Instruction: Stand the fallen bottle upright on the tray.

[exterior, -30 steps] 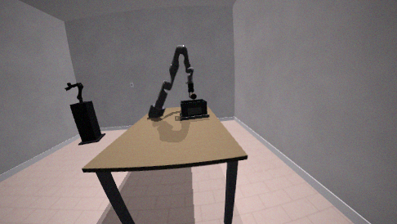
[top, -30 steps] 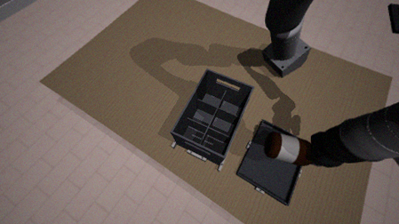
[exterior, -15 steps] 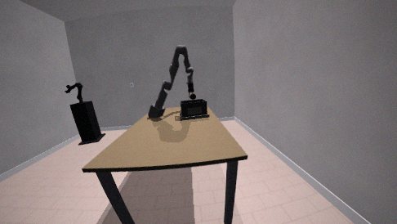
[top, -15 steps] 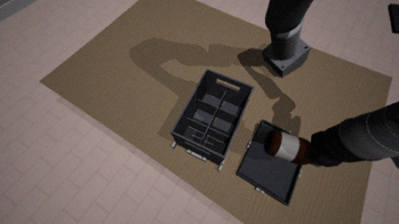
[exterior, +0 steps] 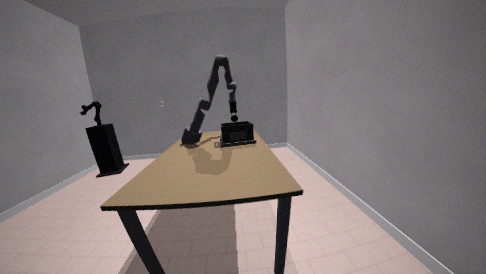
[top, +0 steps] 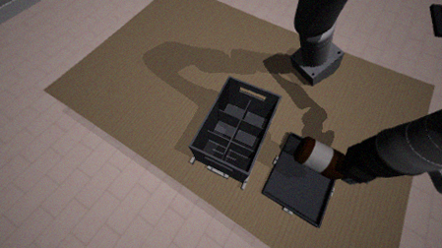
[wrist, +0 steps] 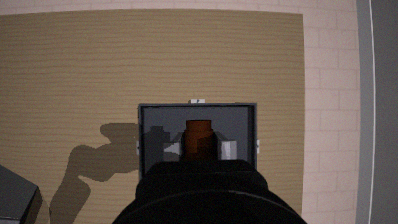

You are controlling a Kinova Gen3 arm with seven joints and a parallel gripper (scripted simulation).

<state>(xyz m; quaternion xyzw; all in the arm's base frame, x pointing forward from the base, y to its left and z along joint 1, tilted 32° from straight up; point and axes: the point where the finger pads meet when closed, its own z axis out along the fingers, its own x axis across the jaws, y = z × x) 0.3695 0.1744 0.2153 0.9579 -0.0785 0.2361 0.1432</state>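
The brown bottle lies 5 cm to the right of my hand, 1 cm below it and 1 cm behind it. Round my hand: dark flat tray (19 cm below, 4 cm to the right, 1 cm behind); dark crate (30 cm to the right, 12 cm below, 8 cm behind).
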